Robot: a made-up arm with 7 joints.
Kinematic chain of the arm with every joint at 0, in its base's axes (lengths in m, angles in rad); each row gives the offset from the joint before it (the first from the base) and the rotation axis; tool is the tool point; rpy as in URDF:
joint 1: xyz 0 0 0.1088 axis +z
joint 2: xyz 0 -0.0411 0.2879 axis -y
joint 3: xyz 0 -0.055 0.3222 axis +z
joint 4: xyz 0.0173 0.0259 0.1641 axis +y
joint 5: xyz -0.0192 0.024 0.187 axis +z
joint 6: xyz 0 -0.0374 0.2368 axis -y
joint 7: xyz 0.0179 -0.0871 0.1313 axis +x
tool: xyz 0 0 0 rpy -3.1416 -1.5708 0
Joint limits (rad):
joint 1: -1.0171..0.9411
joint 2: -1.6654..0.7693
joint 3: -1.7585..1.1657
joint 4: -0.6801..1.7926
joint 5: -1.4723..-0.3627
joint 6: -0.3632..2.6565
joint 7: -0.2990..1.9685
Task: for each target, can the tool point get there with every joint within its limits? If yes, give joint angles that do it. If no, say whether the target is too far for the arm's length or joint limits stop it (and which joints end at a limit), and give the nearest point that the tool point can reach.
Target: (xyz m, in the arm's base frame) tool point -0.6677 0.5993 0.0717
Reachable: no: joint limits stop it (at a limit: joint 2, joint 4) | nearest point -0.5907 0.5302 0.6087 | short by 0.547 m
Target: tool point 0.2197 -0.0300 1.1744
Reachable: yes | joints -0.5626 -0.4212 -0.4528 -0.1627 -1.2793 2.4153 0.1466
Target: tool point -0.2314 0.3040 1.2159
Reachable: yes | joints -0.1977 0.3733 -1.3518 -0.3880 -1.1545 1.2234 -0.0416
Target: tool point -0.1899 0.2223 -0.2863
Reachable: no: joint limits stop it (at a limit: joint 1, joint 2, joint 4, joint 5, joint 6) | nearest point 0.0491 0.3656 -0.1172 | short by 0.326 m
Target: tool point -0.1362 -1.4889 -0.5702
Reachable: no: too far | nearest point 0.0392 -0.8882 -0.0360 | short by 0.823 m
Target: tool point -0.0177 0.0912 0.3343
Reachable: no: joint limits stop it (at a limit: joint 2, joint 3, joint 4, joint 5, joint 6) | nearest point -0.0959 0.4944 0.0663 | short by 0.490 m
